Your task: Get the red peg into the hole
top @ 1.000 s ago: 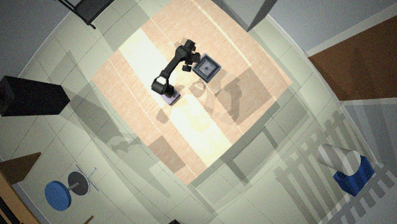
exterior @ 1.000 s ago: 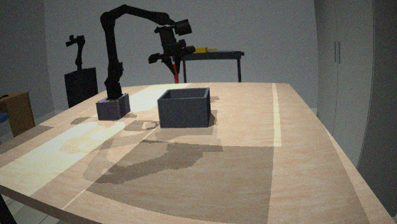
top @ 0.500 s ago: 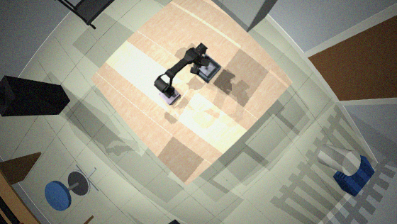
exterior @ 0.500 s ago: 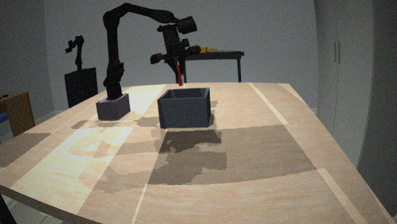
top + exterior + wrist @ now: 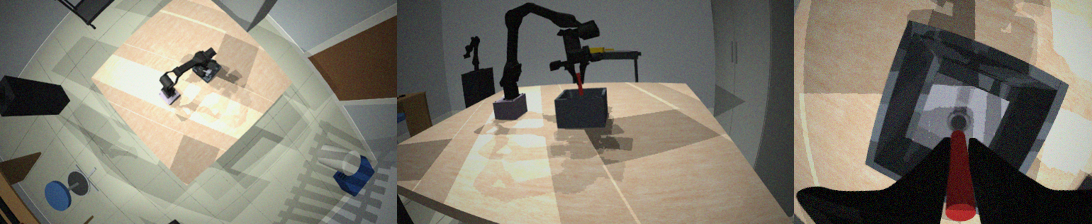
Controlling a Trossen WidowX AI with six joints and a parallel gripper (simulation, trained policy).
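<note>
My gripper tip is 1 cm to the right of the red peg and 1 cm past it. The rest, counted from my gripper tip: dark box (10 cm below); plate (8 cm below).
</note>
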